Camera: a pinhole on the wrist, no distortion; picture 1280 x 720 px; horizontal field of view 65.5 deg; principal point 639.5 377.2 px. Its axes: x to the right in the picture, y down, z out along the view. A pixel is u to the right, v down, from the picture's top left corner.
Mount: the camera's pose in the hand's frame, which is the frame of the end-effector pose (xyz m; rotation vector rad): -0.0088 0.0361 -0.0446 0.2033 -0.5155 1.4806
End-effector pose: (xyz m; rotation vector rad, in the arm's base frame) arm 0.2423 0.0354 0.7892 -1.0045 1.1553 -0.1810
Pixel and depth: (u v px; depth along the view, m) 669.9 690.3 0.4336
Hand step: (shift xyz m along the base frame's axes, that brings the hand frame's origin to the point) 0.2045 0.2420 0.2638
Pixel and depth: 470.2 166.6 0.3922
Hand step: 0.3027 0.0489 0.1672
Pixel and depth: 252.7 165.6 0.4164
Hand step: 0.3201 -0.0178 0.2373
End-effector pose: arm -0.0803 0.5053 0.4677 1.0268 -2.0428 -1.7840
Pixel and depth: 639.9 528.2 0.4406
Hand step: -0.0264 0.3573 -0.1719
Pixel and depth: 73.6 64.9 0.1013
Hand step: 0.0063 0.0173 -0.0647
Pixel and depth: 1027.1 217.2 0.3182
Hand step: -0.1630 0.2446 -0.0586
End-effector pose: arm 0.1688 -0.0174 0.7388 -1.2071 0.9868 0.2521
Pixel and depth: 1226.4 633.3 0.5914
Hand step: 0.0748 0.6500 0.1477
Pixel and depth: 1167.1 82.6 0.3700
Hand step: 0.1831 0.3420 -0.0374
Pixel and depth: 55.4 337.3 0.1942
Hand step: 0.1110 0.0207 0.1330
